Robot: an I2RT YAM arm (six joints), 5 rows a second.
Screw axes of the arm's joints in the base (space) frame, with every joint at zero. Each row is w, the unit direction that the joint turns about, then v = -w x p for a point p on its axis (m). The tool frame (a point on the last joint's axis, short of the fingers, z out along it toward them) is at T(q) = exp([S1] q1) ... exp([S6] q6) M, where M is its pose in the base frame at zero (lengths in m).
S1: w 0 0 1 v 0 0 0
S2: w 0 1 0 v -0.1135 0 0.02
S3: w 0 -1 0 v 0.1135 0 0.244
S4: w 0 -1 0 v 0.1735 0 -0.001
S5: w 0 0 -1 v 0 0.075 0
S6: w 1 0 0 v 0 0.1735 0
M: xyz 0.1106 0 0.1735 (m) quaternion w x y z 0.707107 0 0.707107 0
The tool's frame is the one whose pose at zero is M.
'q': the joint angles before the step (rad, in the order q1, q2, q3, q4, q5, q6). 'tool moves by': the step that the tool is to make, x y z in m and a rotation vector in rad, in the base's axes. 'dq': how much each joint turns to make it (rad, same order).
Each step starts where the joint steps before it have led.
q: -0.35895, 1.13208, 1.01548, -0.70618, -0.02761, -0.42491
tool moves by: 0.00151, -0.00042, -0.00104, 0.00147, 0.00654, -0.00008
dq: 0.00078, 0.00803, 0.00228, -0.00090, 0.00126, 0.00001
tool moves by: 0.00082, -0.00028, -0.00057, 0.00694, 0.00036, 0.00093
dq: -0.00078, 0.00412, 0.00082, 0.00062, -0.00586, 0.00304
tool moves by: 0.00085, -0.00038, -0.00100, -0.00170, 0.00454, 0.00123
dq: -0.00001, 0.00455, -0.00030, 0.00111, 0.00153, -0.00306
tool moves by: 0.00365, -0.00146, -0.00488, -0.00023, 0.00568, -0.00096
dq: -0.00002, 0.01554, -0.00893, 0.01922, 0.00228, -0.00078
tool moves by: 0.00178, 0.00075, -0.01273, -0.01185, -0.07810, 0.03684
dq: 0.00000, -0.02257, -0.08684, 0.14084, -0.03734, -0.01516
